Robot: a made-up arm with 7 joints.
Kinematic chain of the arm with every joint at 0, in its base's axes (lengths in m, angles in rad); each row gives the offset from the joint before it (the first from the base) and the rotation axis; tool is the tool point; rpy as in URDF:
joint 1: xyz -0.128 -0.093 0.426 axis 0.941 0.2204 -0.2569
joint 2: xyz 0 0.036 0.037 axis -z
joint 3: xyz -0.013 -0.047 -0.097 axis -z
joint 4: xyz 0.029 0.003 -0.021 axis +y
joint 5: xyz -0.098 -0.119 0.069 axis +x
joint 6: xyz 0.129 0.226 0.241 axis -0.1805 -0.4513 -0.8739
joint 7: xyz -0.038 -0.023 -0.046 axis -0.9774 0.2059 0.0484
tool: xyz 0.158 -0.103 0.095 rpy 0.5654 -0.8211 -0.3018
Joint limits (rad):
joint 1: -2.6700..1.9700
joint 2: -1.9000..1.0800
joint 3: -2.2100..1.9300
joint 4: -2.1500..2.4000
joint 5: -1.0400..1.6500
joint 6: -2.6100..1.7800
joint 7: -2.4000..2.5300
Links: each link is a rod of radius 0.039 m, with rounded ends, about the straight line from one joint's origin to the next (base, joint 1, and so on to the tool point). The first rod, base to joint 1, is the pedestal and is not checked.
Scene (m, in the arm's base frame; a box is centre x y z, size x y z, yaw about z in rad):
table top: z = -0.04
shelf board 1: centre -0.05 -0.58 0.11 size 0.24 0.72 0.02 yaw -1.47
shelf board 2: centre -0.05 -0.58 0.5 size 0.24 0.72 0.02 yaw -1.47
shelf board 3: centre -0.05 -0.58 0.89 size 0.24 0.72 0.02 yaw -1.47
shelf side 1: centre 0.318 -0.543 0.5 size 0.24 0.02 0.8 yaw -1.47
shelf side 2: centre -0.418 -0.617 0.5 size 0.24 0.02 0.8 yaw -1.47
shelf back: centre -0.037 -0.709 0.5 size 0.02 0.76 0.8 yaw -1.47
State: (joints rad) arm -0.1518 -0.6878 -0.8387 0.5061 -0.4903 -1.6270 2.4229
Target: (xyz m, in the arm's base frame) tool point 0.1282 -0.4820 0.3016
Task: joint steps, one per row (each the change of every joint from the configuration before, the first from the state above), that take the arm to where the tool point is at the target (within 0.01 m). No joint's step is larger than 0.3 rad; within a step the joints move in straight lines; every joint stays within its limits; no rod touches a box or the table.
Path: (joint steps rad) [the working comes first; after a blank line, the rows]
Joints at the target: 0.4443 -0.9097 -1.0376 -1.0653 0.9533 -2.1115 1.9834
Straight joint move there: touches shelf board 2.

1: 0.1450 -0.1968 -0.1075 -0.2551 0.0993 -0.0816 0.0214
2: 0.1450 -0.1967 -0.1074 -0.2551 0.0993 -0.0815 0.0214
3: 0.1450 -0.1968 -0.1075 -0.2551 0.0993 -0.0816 0.0215
4: 0.1450 -0.1968 -0.1075 -0.2551 0.0993 -0.0815 0.0214
5: 0.1451 -0.1968 -0.1074 -0.2551 0.0993 -0.0816 0.0214
6: -0.0323 0.1905 0.0846 -0.0740 0.2368 -0.0192 -0.1366
7: -0.0322 0.1905 0.0846 -0.0740 0.2368 -0.0191 -0.1367
8: -0.0323 0.1905 0.0846 -0.0740 0.2367 -0.0192 -0.1366
9: -0.0322 0.1905 0.0846 -0.0739 0.2368 -0.0192 -0.1367

